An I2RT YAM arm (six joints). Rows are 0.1 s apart.
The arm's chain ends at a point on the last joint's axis. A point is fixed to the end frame.
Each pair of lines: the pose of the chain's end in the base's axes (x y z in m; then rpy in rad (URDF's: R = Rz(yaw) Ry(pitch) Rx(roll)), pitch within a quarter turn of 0, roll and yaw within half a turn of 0), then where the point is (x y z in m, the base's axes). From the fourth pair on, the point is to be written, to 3 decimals.
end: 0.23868 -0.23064 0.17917 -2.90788 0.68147 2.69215
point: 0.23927 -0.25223 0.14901
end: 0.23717 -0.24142 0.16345 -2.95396 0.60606 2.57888
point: 0.23452 -0.26080 0.13193
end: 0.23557 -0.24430 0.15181 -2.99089 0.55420 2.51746
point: 0.23134 -0.26179 0.11937
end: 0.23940 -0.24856 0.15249 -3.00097 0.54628 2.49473
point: 0.235 -0.266 0.120
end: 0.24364 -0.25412 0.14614 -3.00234 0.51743 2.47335
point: 0.238 -0.270 0.113
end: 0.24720 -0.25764 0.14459 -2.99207 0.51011 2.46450
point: 0.241 -0.274 0.112
